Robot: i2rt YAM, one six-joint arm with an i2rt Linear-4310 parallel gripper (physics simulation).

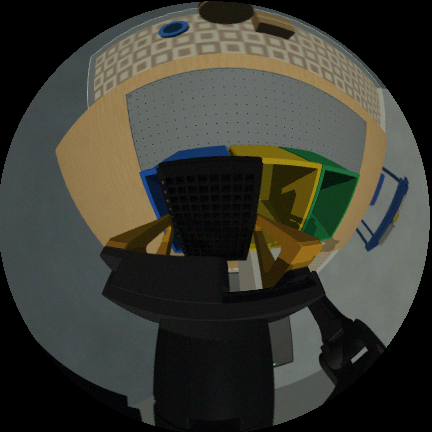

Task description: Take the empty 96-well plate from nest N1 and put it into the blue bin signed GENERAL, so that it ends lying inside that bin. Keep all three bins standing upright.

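Note:
The black 96-well plate is held between the two orange fingers of my gripper, which is shut on its long sides. The plate is in front of the blue bin and hides most of it; the bin's left wall and part of its back rim show. The plate's right edge overlaps the left part of the yellow bin. The green bin stands at the right of the yellow one. All three bins look upright. The sign on the blue bin does not show.
The bins stand in a row on a grey perforated board set on a wooden table. Beyond the table are a patterned rug, a blue ring-shaped object and a brown box. A blue frame stands off the table's right side.

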